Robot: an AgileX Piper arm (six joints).
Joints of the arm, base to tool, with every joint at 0 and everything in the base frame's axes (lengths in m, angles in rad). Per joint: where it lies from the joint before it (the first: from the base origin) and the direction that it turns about. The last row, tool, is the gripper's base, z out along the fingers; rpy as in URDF.
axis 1: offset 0.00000 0.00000 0.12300 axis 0 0 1
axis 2: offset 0.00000 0.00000 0.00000 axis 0 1 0
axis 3: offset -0.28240 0.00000 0.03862 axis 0 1 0
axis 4: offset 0.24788 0.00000 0.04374 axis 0.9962 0 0.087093
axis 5: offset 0.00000 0.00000 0.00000 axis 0 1 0
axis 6: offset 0.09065 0.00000 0.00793 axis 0.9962 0 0.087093
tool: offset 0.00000 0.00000 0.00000 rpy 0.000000 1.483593 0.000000
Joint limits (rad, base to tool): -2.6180..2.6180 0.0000..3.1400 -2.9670..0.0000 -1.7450..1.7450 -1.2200..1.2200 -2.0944..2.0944
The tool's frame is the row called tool.
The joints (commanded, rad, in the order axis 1, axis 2, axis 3, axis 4, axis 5, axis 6), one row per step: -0.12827, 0.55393, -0.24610, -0.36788, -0.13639, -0.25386; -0.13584, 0.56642, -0.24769, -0.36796, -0.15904, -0.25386; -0.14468, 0.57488, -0.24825, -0.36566, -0.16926, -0.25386; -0.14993, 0.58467, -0.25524, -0.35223, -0.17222, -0.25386; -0.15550, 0.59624, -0.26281, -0.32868, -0.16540, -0.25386; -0.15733, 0.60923, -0.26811, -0.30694, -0.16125, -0.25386; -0.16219, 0.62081, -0.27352, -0.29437, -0.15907, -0.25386; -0.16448, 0.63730, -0.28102, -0.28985, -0.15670, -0.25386; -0.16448, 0.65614, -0.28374, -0.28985, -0.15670, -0.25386; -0.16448, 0.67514, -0.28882, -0.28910, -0.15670, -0.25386; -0.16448, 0.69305, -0.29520, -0.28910, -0.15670, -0.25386; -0.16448, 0.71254, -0.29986, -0.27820, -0.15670, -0.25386; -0.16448, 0.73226, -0.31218, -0.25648, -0.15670, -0.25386; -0.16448, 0.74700, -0.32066, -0.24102, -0.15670, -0.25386
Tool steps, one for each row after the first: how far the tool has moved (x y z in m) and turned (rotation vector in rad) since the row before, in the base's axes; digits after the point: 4 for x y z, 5 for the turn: 0.0019, -0.0004, 0.0009, 0.00039, -0.01038, 0.00039; 0.0012, -0.0010, 0.0000, 0.00283, -0.00206, -0.00581; 0.0016, -0.0010, 0.0015, 0.01315, -0.00192, -0.00744; 0.0018, -0.0015, 0.0006, 0.02363, 0.00691, -0.01347; 0.0020, -0.0010, -0.0001, 0.02230, 0.00826, -0.00847; 0.0018, -0.0012, 0.0002, 0.01315, 0.00624, -0.00868; 0.0027, -0.0009, 0.0002, 0.00596, 0.01043, -0.00413; 0.0028, -0.0005, -0.0016, 0.00264, 0.01590, 0.00000; 0.0030, -0.0005, -0.0009, 0.00299, 0.01361, -0.00022; 0.0029, -0.0005, -0.0004, 0.00189, 0.01137, 0.00000; 0.0030, -0.0006, -0.0012, 0.01264, 0.01293, -0.00341; 0.0036, -0.0009, 0.0013, 0.02149, 0.00393, -0.00702; 0.0027, -0.0007, 0.0007, 0.01542, 0.00379, -0.00510
